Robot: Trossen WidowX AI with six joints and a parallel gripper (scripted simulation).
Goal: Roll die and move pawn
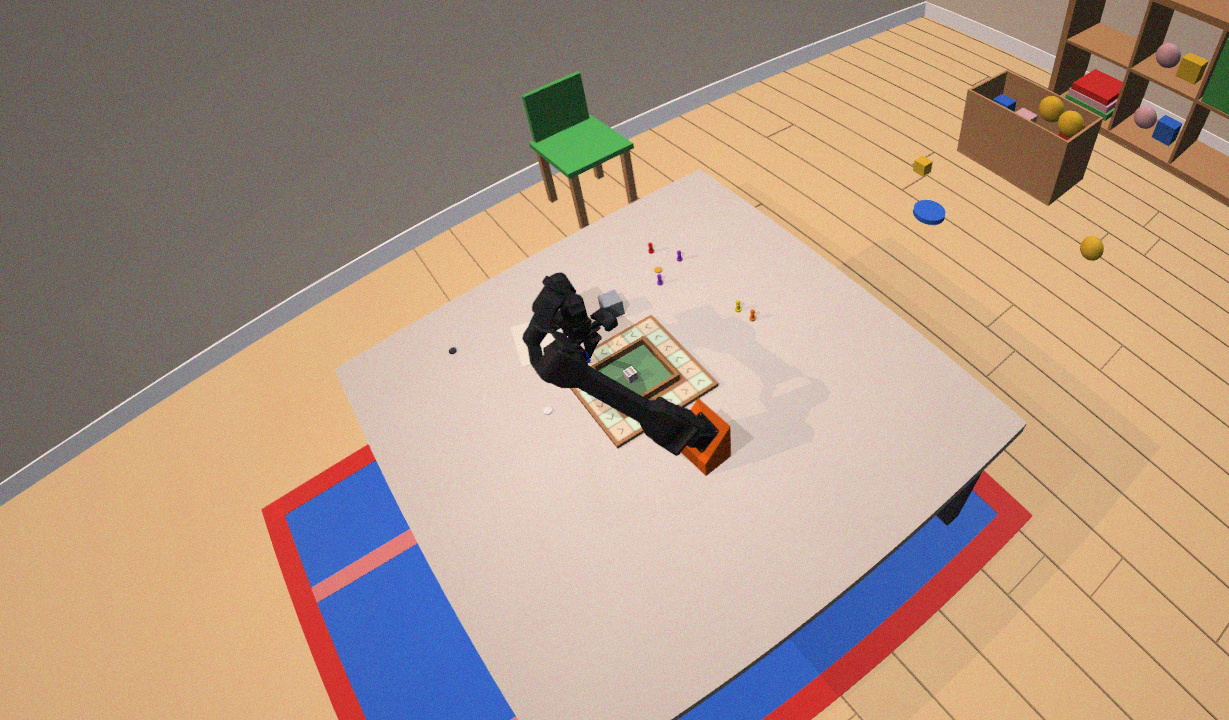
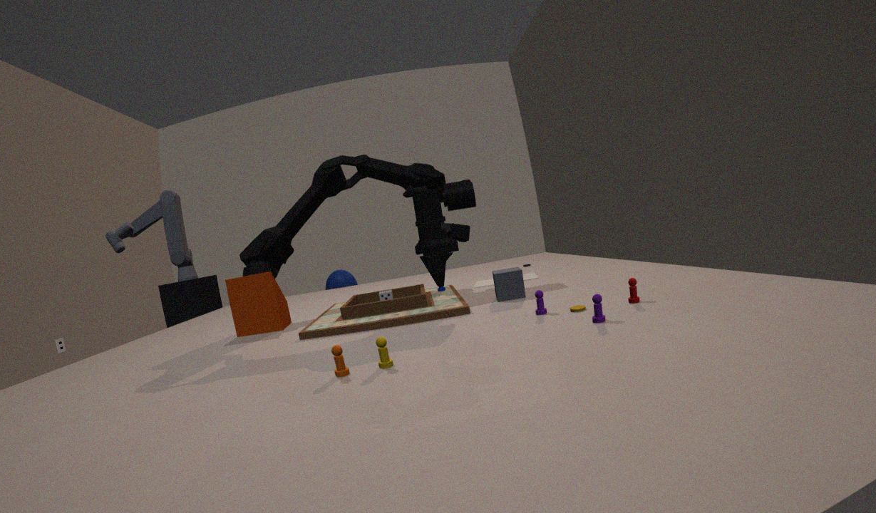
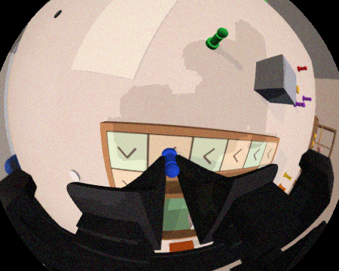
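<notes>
My gripper tip is now 10 mm below the blue pawn. Also, from my gripper tip: yellow pawn: 100 mm behind, 400 mm to the right, 10 mm below; green dice tray: 120 mm behind, 60 mm to the right, 20 mm below; white die: 120 mm behind, 50 mm to the right.
</notes>
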